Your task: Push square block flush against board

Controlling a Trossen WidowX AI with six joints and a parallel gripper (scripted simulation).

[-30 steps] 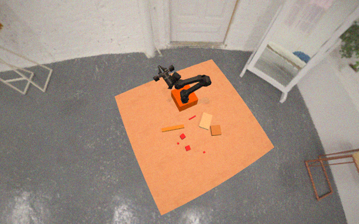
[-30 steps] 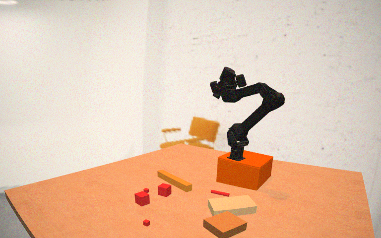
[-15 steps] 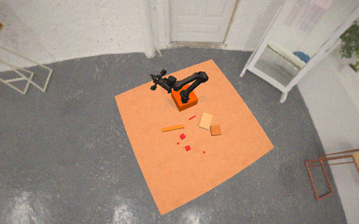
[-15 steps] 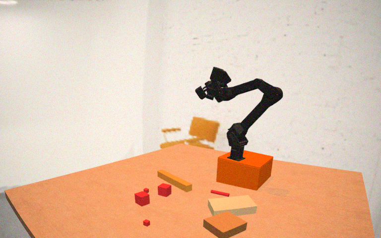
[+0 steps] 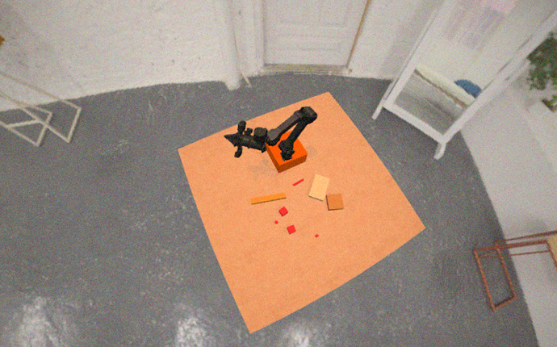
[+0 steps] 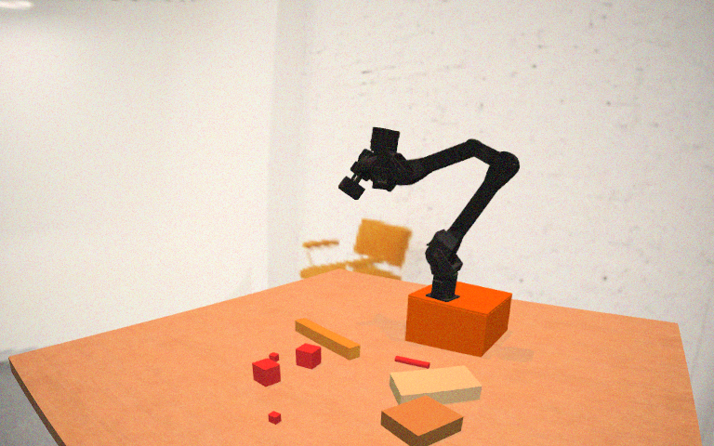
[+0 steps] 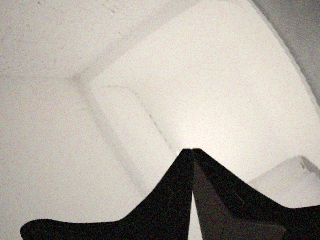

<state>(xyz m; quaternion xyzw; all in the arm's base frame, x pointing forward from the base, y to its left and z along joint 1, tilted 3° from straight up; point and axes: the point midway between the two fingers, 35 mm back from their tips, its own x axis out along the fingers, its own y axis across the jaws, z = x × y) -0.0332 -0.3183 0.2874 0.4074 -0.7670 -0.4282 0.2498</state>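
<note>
The board lies 300 mm ahead of my gripper tip, 480 mm to the left of it and 410 mm below it. From my gripper tip the other things lie so: long orange bar (260 mm ahead, 140 mm to the left, 410 mm below); then square block (430 mm ahead, 530 mm to the left, 410 mm below); then thin red stick (220 mm ahead, 360 mm to the left, 410 mm below).
</note>
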